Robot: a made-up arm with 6 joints. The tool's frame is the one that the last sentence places.
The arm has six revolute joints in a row. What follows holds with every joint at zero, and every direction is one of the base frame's.
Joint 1 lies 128 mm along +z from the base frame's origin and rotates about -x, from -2.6 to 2.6 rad.
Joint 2 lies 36 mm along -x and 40 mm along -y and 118 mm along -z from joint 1 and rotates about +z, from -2.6 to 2.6 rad.
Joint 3 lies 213 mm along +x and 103 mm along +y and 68 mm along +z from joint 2 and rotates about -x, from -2.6 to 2.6 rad.
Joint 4 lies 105 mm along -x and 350 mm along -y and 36 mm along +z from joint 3 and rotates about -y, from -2.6 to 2.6 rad.
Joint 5 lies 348 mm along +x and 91 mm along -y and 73 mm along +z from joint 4 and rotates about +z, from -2.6 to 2.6 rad.
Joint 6 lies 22 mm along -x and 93 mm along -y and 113 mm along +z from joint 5 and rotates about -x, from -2.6 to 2.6 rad.
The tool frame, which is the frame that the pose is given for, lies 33 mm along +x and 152 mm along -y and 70 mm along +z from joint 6; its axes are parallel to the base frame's.
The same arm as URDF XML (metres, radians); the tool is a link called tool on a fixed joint. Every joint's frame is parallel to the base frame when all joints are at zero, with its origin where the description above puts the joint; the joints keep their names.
<robot name="arm">
<joint name="joint 1" type="revolute"><parent link="base_link"/><child link="link1"/><origin xyz="0 0 0.128" rpy="0 0 0"/><axis xyz="-1 0 0"/><limit lower="-2.6" upper="2.6"/></joint>
<joint name="joint 2" type="revolute"><parent link="link1"/><child link="link2"/><origin xyz="-0.036 -0.04 -0.118" rpy="0 0 0"/><axis xyz="0 0 1"/><limit lower="-2.6" upper="2.6"/></joint>
<joint name="joint 3" type="revolute"><parent link="link2"/><child link="link3"/><origin xyz="0.213 0.103 0.068" rpy="0 0 0"/><axis xyz="-1 0 0"/><limit lower="-2.6" upper="2.6"/></joint>
<joint name="joint 4" type="revolute"><parent link="link3"/><child link="link4"/><origin xyz="-0.105 -0.35 0.036" rpy="0 0 0"/><axis xyz="0 -1 0"/><limit lower="-2.6" upper="2.6"/></joint>
<joint name="joint 5" type="revolute"><parent link="link4"/><child link="link5"/><origin xyz="0.348 -0.091 0.073" rpy="0 0 0"/><axis xyz="0 0 1"/><limit lower="-2.6" upper="2.6"/></joint>
<joint name="joint 6" type="revolute"><parent link="link5"/><child link="link6"/><origin xyz="-0.022 -0.093 0.113" rpy="0 0 0"/><axis xyz="-1 0 0"/><limit lower="-2.6" upper="2.6"/></joint>
<joint name="tool_joint" type="fixed"><parent link="link6"/><child link="tool"/><origin xyz="0.033 -0.152 0.07" rpy="0 0 0"/></joint>
<link name="base_link"/>
<link name="link1"/>
<link name="link2"/>
<link name="link3"/>
<link name="link4"/>
<link name="link5"/>
<link name="link6"/>
<link name="tool"/>
</robot>

